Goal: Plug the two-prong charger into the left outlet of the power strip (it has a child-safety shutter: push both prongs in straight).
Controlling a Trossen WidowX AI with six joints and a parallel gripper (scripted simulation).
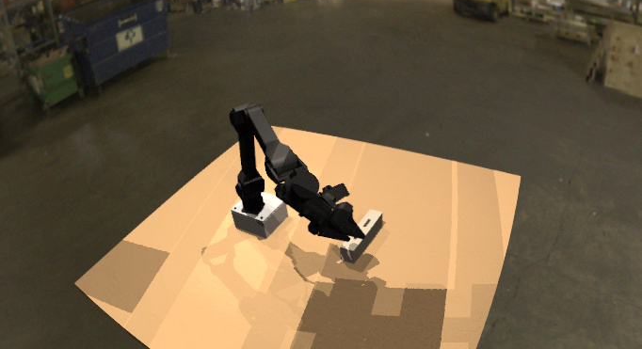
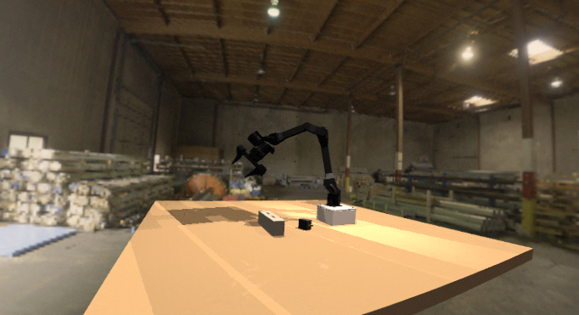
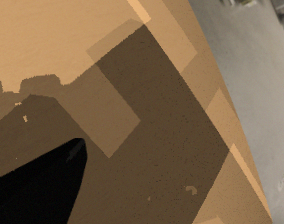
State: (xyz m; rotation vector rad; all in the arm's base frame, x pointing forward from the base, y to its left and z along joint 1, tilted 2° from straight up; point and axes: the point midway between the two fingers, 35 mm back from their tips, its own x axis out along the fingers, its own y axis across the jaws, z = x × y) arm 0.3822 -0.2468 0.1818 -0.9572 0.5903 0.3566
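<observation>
My gripper tip is now 18 cm past the black two-prong charger, 32 cm to the right of it and 21 cm above it.
</observation>
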